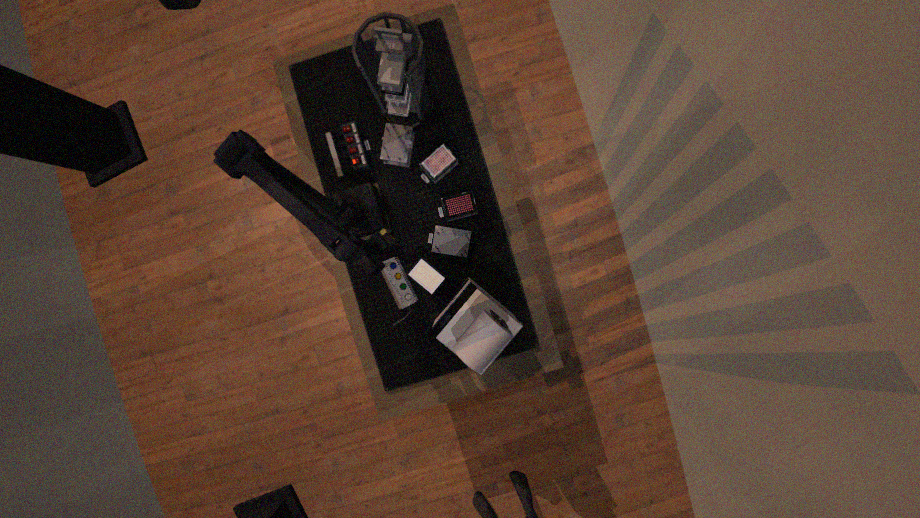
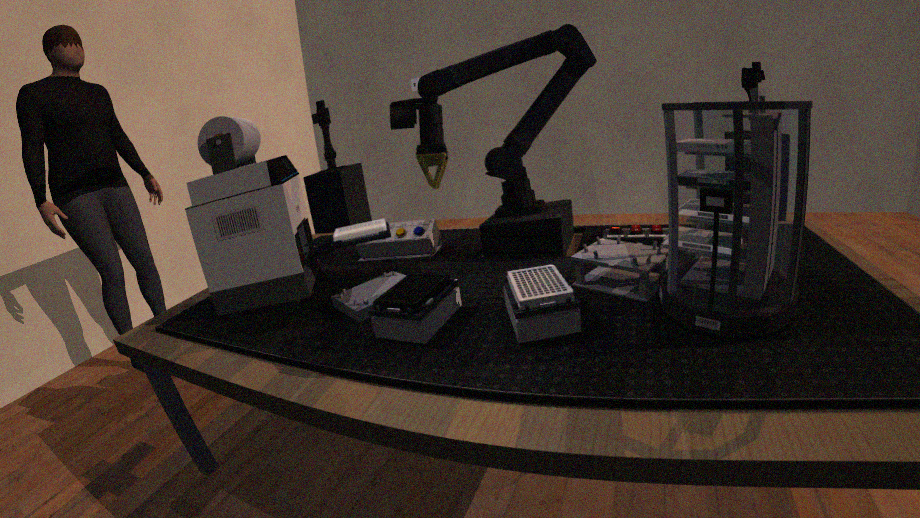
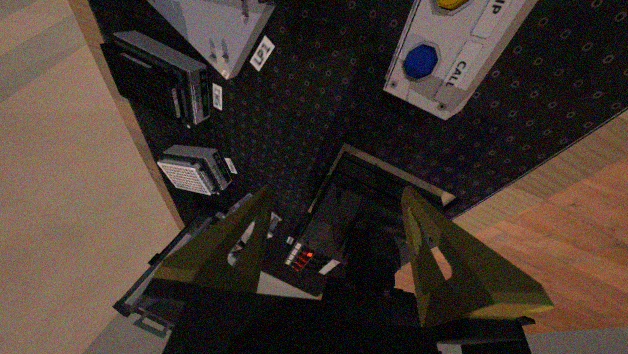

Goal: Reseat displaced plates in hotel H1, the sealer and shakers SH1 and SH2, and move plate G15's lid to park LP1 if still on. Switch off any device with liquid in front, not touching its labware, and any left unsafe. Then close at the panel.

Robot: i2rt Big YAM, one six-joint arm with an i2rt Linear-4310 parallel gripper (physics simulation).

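Frame: origin at the arm's base, x ahead, y left, z up, level; centimetres.
Where they show: gripper, between the fingertips: (image 1: 385,246) (image 2: 434,187) (image 3: 334,190); arm's base, origin of its link: (image 1: 354,217) (image 2: 520,211) (image 3: 372,238).
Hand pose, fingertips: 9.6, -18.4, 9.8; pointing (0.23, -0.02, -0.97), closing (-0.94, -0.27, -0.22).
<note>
Things, the pixels of their top centre, and the offset from my fingertips, as dx, dy, dz.
- button panel, centre of its top: (image 2: 393,224) (image 1: 394,284) -5.2, -14.9, -9.4
- white well plate, centre of its top: (image 2: 538,280) (image 3: 183,179) (image 1: 438,160) +33.1, +26.4, -10.9
- dark plate, centre of its top: (image 2: 413,286) (image 3: 141,87) (image 1: 459,204) +33.8, +5.3, -10.9
- Park LP1, centre of its top: (image 2: 375,284) (image 1: 451,241) +24.2, -7.5, -14.3
- white plate, centre of its top: (image 2: 359,227) (image 1: 426,276) +9.1, -17.2, -5.8
- sealer, centre of its top: (image 2: 231,116) (image 1: 481,344) +20.7, -40.7, +27.8
- switch strip, centre of its top: (image 2: 636,226) (image 3: 302,260) (image 1: 352,149) +0.4, +46.9, -12.5
My gripper (image 1: 383,231) (image 2: 435,185) (image 3: 334,190) is open and empty, high above the bench, near the button panel (image 1: 387,277) (image 2: 386,249) (image 3: 445,30). Shaker SH1 (image 2: 547,326) (image 3: 220,167) bears a white well plate (image 1: 439,160) (image 2: 539,284) (image 3: 185,176). Shaker SH2 (image 2: 412,324) (image 3: 197,90) bears a dark plate (image 1: 459,205) (image 2: 412,292), showing red wells from above. Park LP1 (image 1: 450,240) (image 2: 363,297) (image 3: 220,30) is a grey pad with pins. Hotel H1 (image 1: 356,54) (image 2: 671,193) holds several stacked plates. A white plate (image 1: 426,276) (image 2: 360,230) lies before the sealer (image 1: 479,331) (image 2: 247,241). Seating details are too dark to judge.
A switch strip (image 1: 352,146) (image 2: 636,229) (image 3: 301,257) has several red switches, one brighter. A grey pinned stand (image 1: 396,144) (image 2: 618,254) stands beside the hotel. The arm's base (image 2: 527,228) is at the bench's rear edge. A person (image 2: 77,141) stands beyond the sealer.
</note>
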